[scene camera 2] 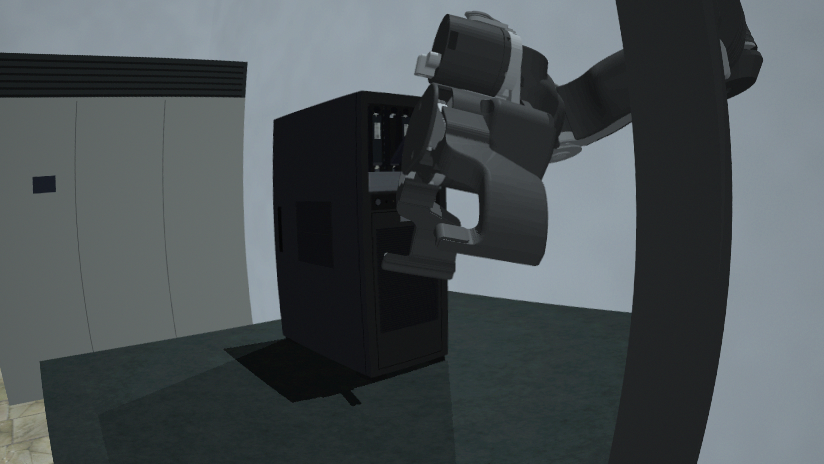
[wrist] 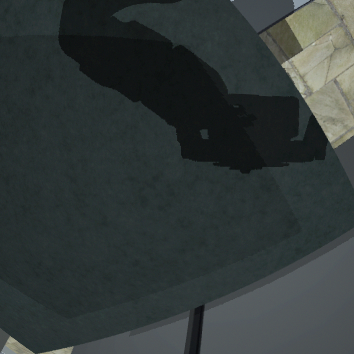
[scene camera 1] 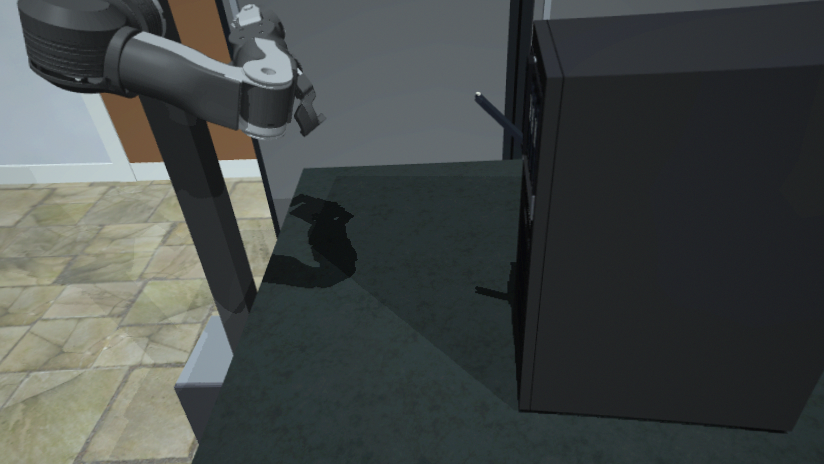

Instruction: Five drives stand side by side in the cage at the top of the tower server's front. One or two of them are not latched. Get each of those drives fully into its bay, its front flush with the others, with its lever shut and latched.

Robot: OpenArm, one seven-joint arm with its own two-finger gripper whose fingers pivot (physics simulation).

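Note:
The dark tower server (scene camera 1: 680, 242) (scene camera 2: 320, 172) stands upright on the table. In scene camera 1, one drive lever (scene camera 1: 498, 116) sticks out from its front, angled up and away. In scene camera 2, some upright drives (scene camera 2: 377, 138) show in the cage at the top of the front; the gripper and arm hide the others. How far each drive sits in its bay cannot be told. My gripper (scene camera 1: 310, 119) (scene camera 2: 429, 250) is open and empty, well out in front of the tower and apart from the lever. The tower and drives do not show in the wrist view.
The dark green table (scene camera 1: 357, 374) (scene camera 2: 536, 368) (wrist: 100, 200) carries the arm's shadow. The arm's post (scene camera 1: 198, 190) (scene camera 2: 674, 230) stands at the table edge opposite the tower's front. A grey cabinet (scene camera 2: 121, 219) stands behind the table's left side in scene camera 2.

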